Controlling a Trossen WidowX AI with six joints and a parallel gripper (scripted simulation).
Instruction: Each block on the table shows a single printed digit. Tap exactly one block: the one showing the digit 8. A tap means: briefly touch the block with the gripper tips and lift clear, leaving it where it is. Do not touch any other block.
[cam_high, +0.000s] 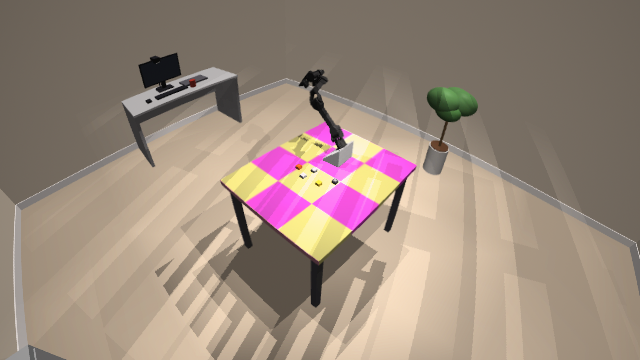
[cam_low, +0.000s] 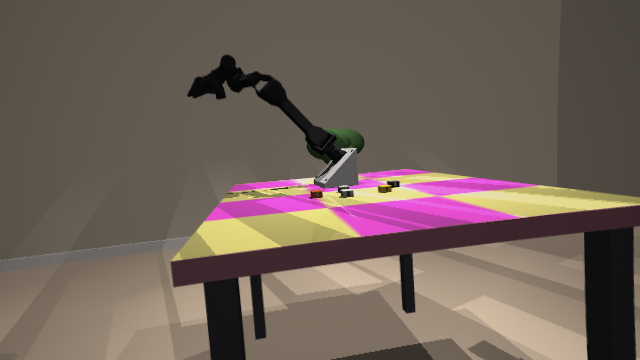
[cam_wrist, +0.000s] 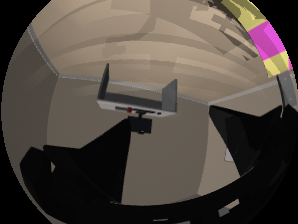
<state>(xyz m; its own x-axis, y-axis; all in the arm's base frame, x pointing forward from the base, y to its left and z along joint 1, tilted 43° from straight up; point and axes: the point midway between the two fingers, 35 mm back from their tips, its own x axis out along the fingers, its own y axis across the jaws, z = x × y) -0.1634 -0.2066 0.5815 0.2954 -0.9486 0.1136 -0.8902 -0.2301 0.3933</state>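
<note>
My gripper tip is now 350 mm short of the black block, 710 mm to the right of it and 380 mm above it. Also, from my gripper tip: red-orange block (420 mm ahead, 430 mm to the left, 380 mm below); grey block (370 mm ahead, 530 mm to the left, 380 mm below); orange-yellow block (440 mm ahead, 640 mm to the left, 380 mm below).
</note>
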